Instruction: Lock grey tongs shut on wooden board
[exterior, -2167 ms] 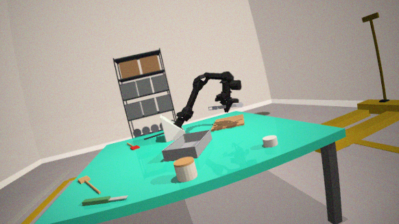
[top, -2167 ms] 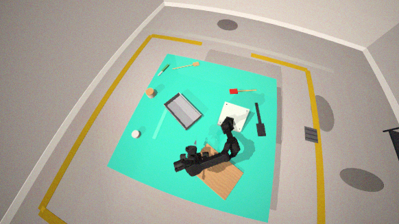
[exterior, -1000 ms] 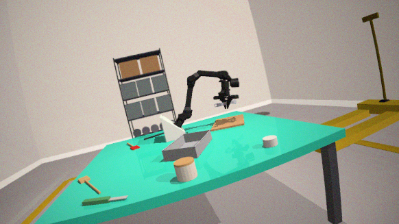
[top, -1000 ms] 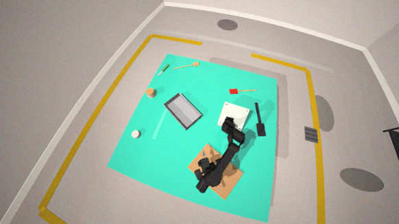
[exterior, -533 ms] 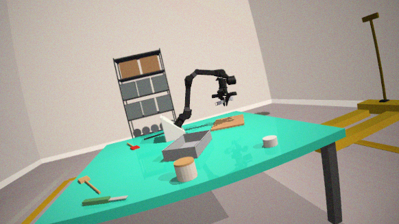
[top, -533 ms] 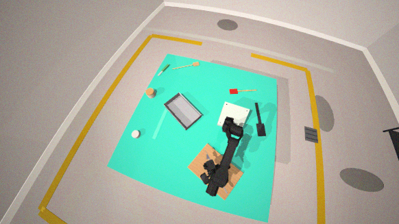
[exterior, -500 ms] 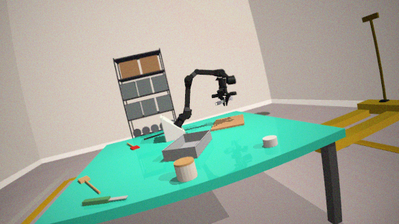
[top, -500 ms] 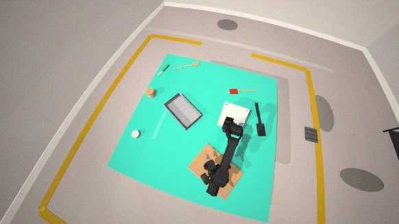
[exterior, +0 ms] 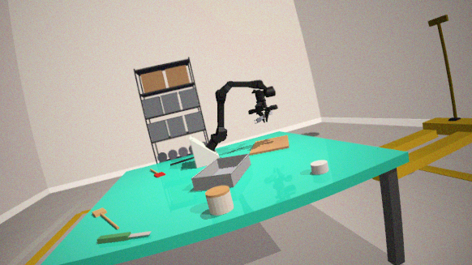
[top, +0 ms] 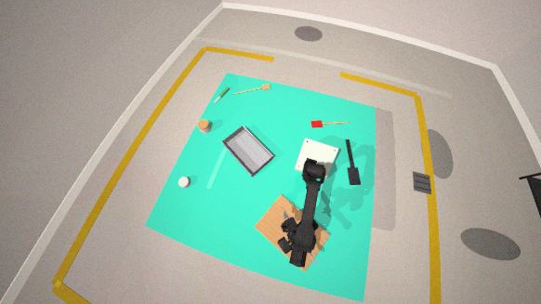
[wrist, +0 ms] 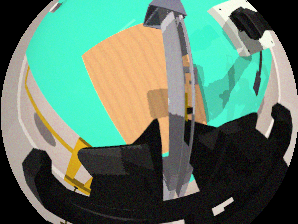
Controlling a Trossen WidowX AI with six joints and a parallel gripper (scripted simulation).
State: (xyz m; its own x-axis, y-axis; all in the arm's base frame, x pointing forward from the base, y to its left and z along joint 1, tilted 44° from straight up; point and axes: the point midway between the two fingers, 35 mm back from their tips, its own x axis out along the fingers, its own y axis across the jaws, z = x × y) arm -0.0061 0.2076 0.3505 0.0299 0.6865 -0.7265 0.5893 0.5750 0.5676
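Now: gripper tip 150 mm above the wooden board. From my gripper tip the other things lie so: black spatula 500 mm to the right, 280 mm behind, 150 mm below; then white puck 710 mm ahead, 140 mm below, 50 mm to the right; then grey roasting tin 410 mm ahead, 380 mm to the right, 130 mm below.
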